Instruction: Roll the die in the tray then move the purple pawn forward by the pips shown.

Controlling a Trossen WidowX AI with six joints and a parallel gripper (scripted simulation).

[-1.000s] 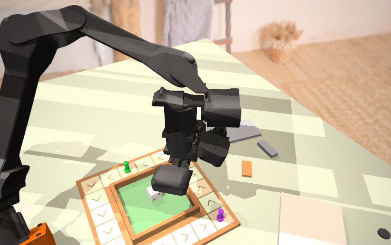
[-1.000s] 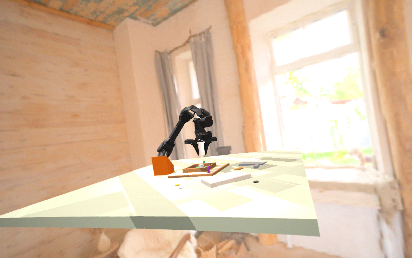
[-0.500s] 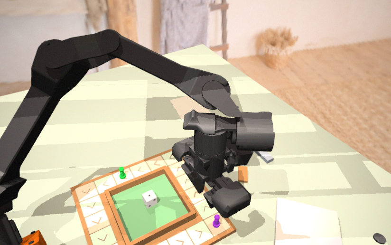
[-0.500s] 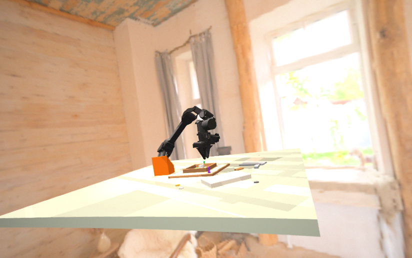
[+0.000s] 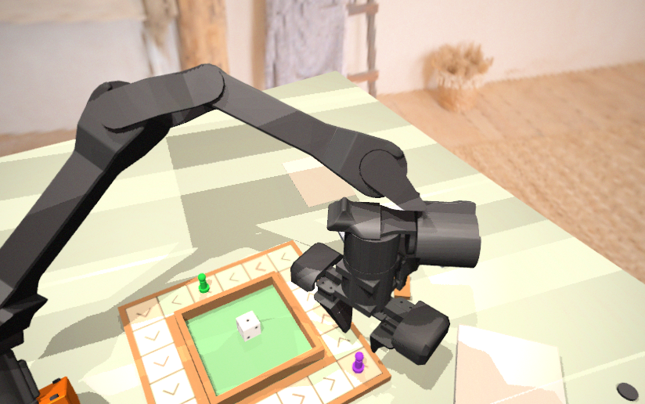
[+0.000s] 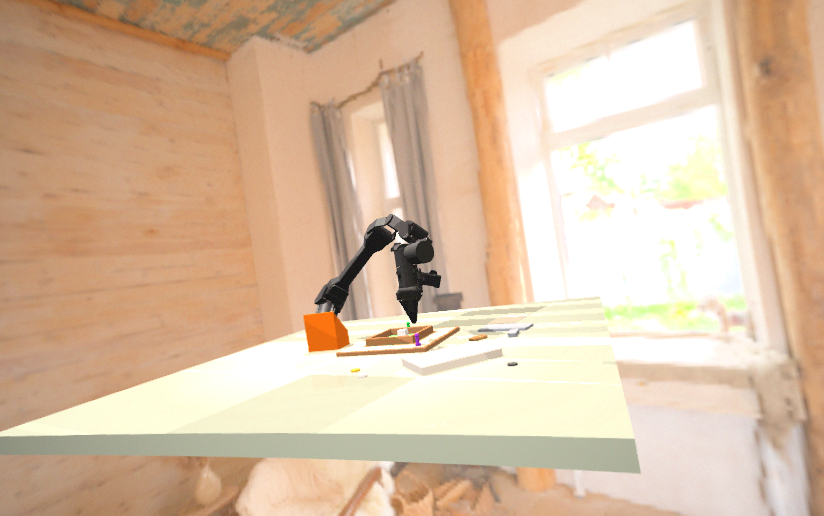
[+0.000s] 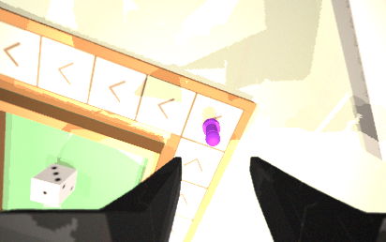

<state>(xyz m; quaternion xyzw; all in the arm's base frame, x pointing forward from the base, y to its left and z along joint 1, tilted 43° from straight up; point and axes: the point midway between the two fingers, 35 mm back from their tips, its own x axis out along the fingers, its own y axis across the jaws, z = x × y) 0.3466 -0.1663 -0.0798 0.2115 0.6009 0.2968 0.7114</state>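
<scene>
Now: gripper tip 50 mm above the purple pawn. The rest, counted from my gripper tip: orange block: 160 mm ahead, 60 mm to the left, 70 mm below; green tray: 80 mm behind, 130 mm to the left, 70 mm below; white die: 80 mm behind, 140 mm to the left, 50 mm below.
</scene>
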